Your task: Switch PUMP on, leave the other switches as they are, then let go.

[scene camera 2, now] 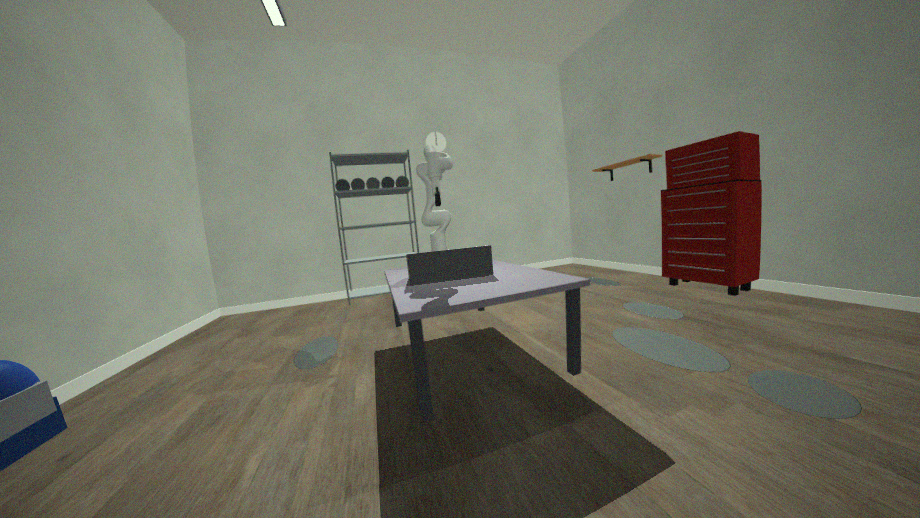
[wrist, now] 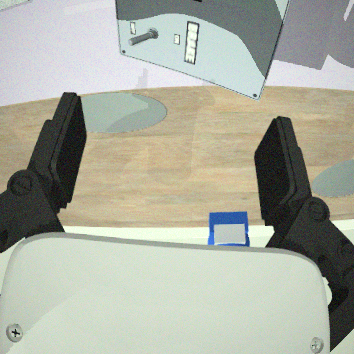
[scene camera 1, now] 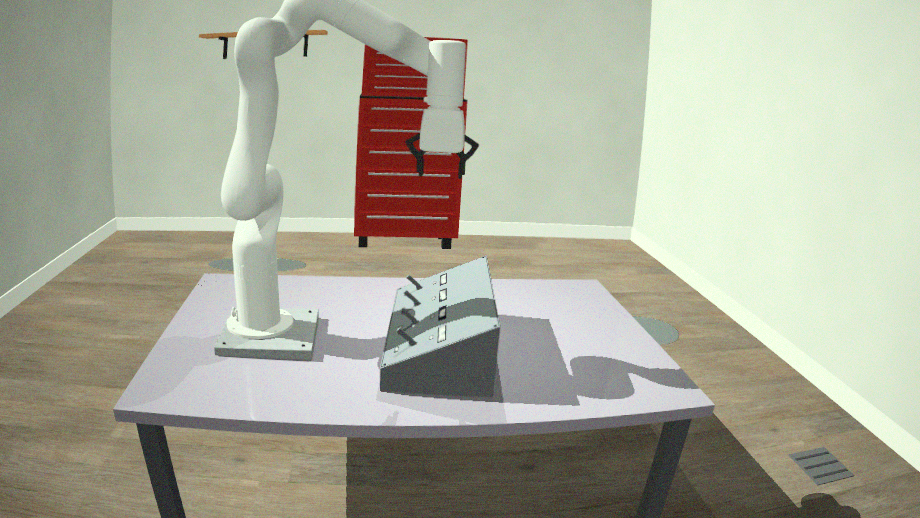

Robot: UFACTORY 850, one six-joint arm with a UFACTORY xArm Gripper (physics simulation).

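A sloped grey switch panel [scene camera 1: 475, 283] [scene camera 2: 450, 265] [wrist: 235, 60] stands on the table, its dark back towards scene camera 2. Several toggle levers stick out of its face in a row; in scene camera 1 they lean alike, up and to the left. The nearest lever [scene camera 1: 406, 335] [wrist: 142, 37] shows in the wrist view beside a small lamp and a white label [scene camera 1: 441, 333] [wrist: 191, 43]. The label lettering is too small or blurred to read, so I cannot tell which switch is PUMP. My gripper [scene camera 1: 441, 173] [scene camera 2: 437, 200] [wrist: 175, 122] is open and empty, pointing down, high above the panel and touching nothing.
The table [scene camera 1: 309, 398] [scene camera 2: 534, 283] also carries the arm's base plate [scene camera 1: 296, 350], left of the panel in scene camera 1. A red drawer cabinet [scene camera 1: 405, 205] [scene camera 2: 698, 225], a wall shelf [scene camera 2: 627, 162] and a shelf rack [scene camera 2: 370, 158] stand off from the table.
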